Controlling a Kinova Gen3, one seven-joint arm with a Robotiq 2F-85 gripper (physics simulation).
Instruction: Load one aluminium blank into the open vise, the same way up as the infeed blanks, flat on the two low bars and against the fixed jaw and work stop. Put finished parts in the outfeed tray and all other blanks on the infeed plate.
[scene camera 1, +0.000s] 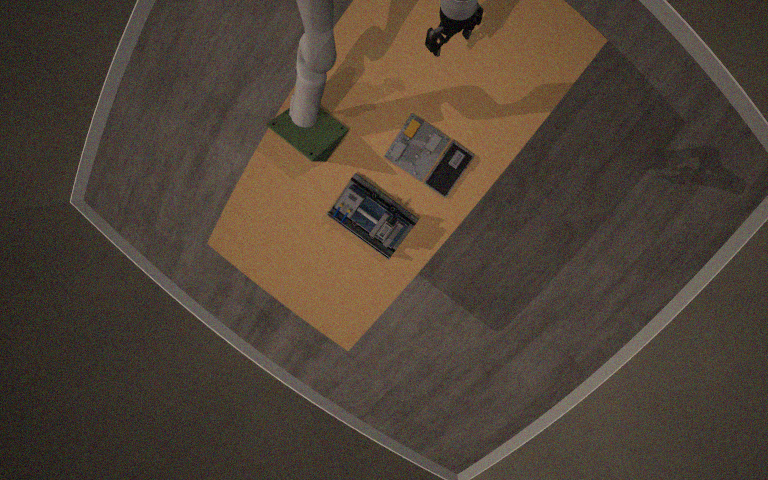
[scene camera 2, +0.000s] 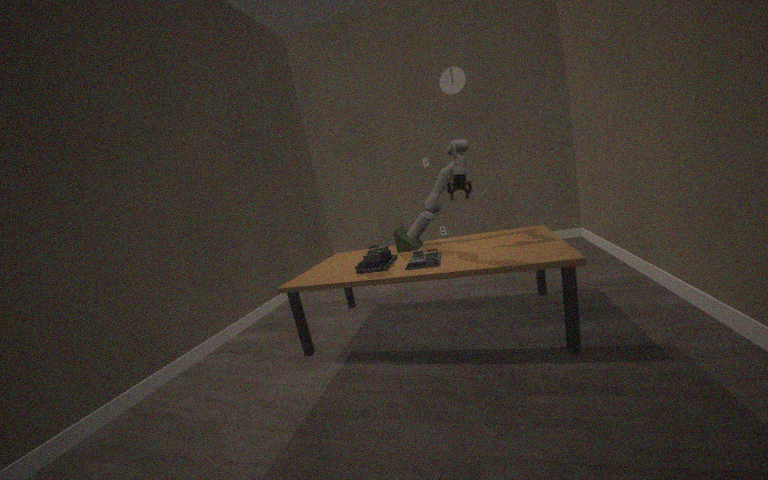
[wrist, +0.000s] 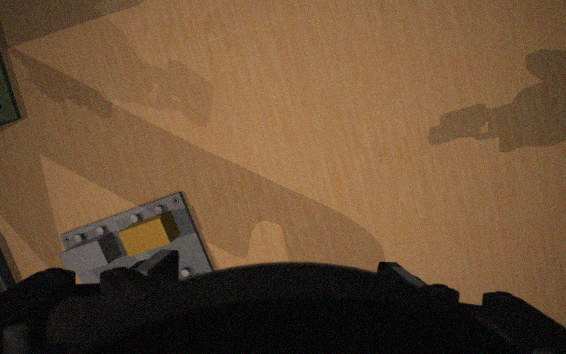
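Where they show: gripper, between the fingertips: (scene camera 1: 450, 45) (scene camera 2: 459, 199); arm's base, origin of its link: (scene camera 1: 303, 117) (scene camera 2: 412, 236).
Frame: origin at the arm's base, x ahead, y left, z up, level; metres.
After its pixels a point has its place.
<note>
My gripper (scene camera 1: 451, 45) @(x 0.308, y 0.408, z 0.240 m) (scene camera 2: 459, 196) @(x 0.308, y 0.408, z 0.240 m) (wrist: 277, 279) @(x 0.308, y 0.408, z 0.240 m) is open and empty, pointing down high above the table, away from the vise and trays. The grey infeed plate (scene camera 1: 419, 171) @(x 0.452, y 0.095, z -0.066 m) (wrist: 197, 245) @(x 0.372, y 0.247, z -0.066 m) carries an orange-yellow block (scene camera 1: 412, 127) @(x 0.336, y 0.203, z -0.030 m) (wrist: 145, 236) @(x 0.335, y 0.202, z -0.030 m), a grey blank (wrist: 84, 257) @(x 0.343, y 0.110, z -0.030 m) beside it and another grey blank (scene camera 1: 434, 141) @(x 0.427, y 0.212, z -0.030 m). In the wrist view the gripper hides the plate's lower part. The dark outfeed tray (scene camera 1: 443, 178) @(x 0.538, y 0.130, z -0.068 m) adjoins the plate and holds one grey part (scene camera 1: 456, 158) @(x 0.528, y 0.215, z -0.047 m). The vise (scene camera 1: 372, 215) @(x 0.415, y -0.136, z -0.014 m) (scene camera 2: 376, 259) @(x 0.525, y -0.108, z -0.009 m) is dark blue and grey; whether a blank lies between its jaws is too small to tell.
The arm's green base (scene camera 1: 308, 135) @(x 0.065, y -0.036, z 0.036 m) (scene camera 2: 404, 240) @(x 0.142, y -0.023, z 0.008 m) stands on the wooden table (scene camera 1: 294, 254) @(x 0.248, y -0.494, z -0.074 m) (scene camera 2: 487, 261) @(x 0.588, y 0.518, z -0.074 m), behind the vise and infeed plate. Blue and yellow details show at one end of the vise. Arm shadows cross the table and the infeed plate's surroundings.
</note>
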